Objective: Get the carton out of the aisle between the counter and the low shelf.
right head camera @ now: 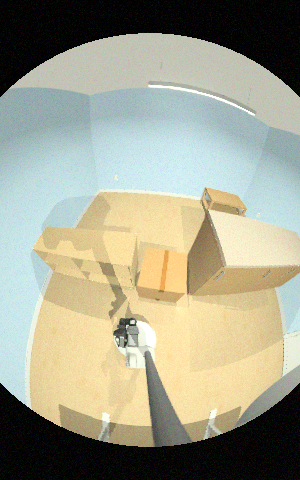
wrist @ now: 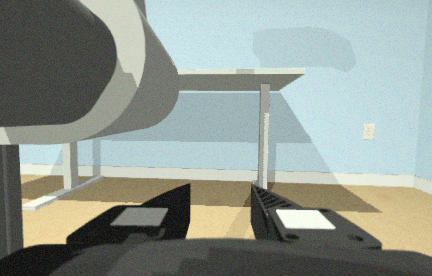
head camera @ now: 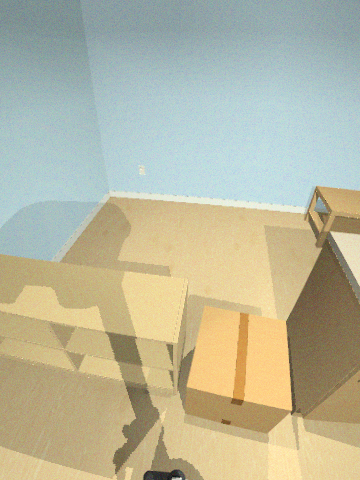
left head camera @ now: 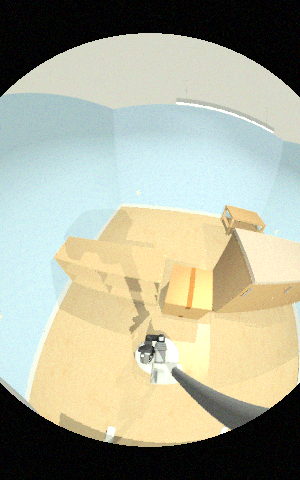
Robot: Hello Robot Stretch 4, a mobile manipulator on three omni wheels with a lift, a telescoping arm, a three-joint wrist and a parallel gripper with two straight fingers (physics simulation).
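Frame: origin at the robot's base, x up, y back, z right, level; metres.
Seen in the pictures: gripper, between the fingertips: [right head camera: 121, 347] [wrist: 220, 202] [left head camera: 145, 363].
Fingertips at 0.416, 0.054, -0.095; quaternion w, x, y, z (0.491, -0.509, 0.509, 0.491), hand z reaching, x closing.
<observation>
A point is followed by its place in that frame, as x, y, z.
A closed cardboard carton [head camera: 262, 350] @[0.379, -0.691, 0.405] [left head camera: 180, 290] @[0.378, -0.632, 0.187] [right head camera: 152, 270] @[0.379, -0.664, 0.183] with a brown tape strip stands on the floor between the low shelf [head camera: 150, 305] @[0.583, -0.797, -0.150] [left head camera: 145, 260] @[0.582, -0.827, -0.163] [right head camera: 117, 245] @[0.583, -0.817, -0.147] on its left and the counter [head camera: 325, 320] @[0.592, -0.724, 0.658] [left head camera: 272, 255] @[0.883, -0.654, 1.002] [right head camera: 255, 240] @[0.882, -0.629, 1.088] on its right. A narrow strip of floor shows between carton and shelf; the carton's right side is close to the counter's end, and whether they touch I cannot tell. My gripper [wrist: 220, 202] @[0.416, 0.054, -0.095] is open and empty, with its two black fingers apart. It points away from the carton, which does not show in the wrist view.
A small wooden table [head camera: 340, 200] @[0.423, -2.236, 1.570] [left head camera: 245, 216] @[0.422, -2.120, 1.775] [right head camera: 225, 199] @[0.423, -2.099, 1.760] stands beyond the counter near the back wall. A white-topped table [wrist: 225, 81] @[0.667, 1.332, -0.174] with metal legs stands against a wall in the wrist view. My base [left head camera: 170, 357] @[0.186, 0.017, 0.123] [right head camera: 146, 340] @[0.187, 0.011, 0.109] stands in front of the shelf and carton.
</observation>
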